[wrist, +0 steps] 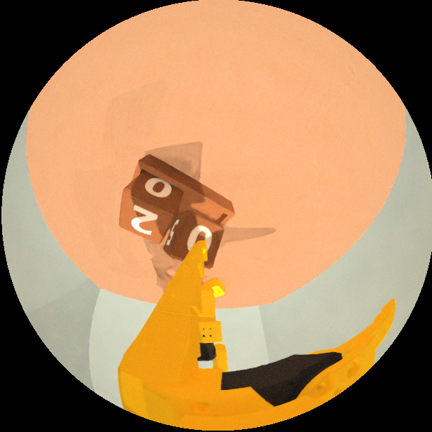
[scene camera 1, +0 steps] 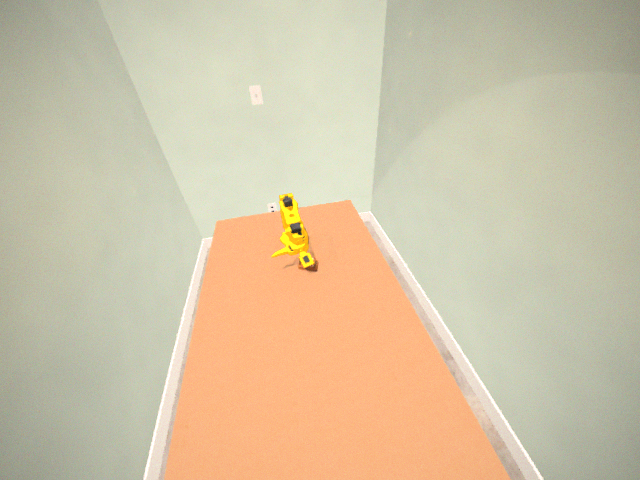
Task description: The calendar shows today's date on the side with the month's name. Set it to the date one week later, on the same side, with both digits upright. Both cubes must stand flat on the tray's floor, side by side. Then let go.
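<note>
The brown calendar tray [scene camera 1: 313, 267] [wrist: 186, 180] is mostly hidden in the scene view and lies slanted in the wrist view. Its left cube [wrist: 162, 200] shows a white 0 on the top and a white 2 on the side towards the arm. The right cube [wrist: 212, 252] shows a 0 on top and a partly seen digit on its left side. A narrow wedge-shaped gap parts the cubes. My gripper [scene camera 1: 289, 259] [wrist: 297, 274] is wide open and empty. Its fixed jaw's tip overlaps the right cube's 0 in the wrist view; whether they touch is unclear.
The calendar stands on the long orange table top [scene camera 1: 330, 361] [wrist: 280, 110], near its far end in the scene view. Pale trim [scene camera 1: 175, 356] runs along the walls beside the table. Shadows of the arm and jaws fall around the tray.
</note>
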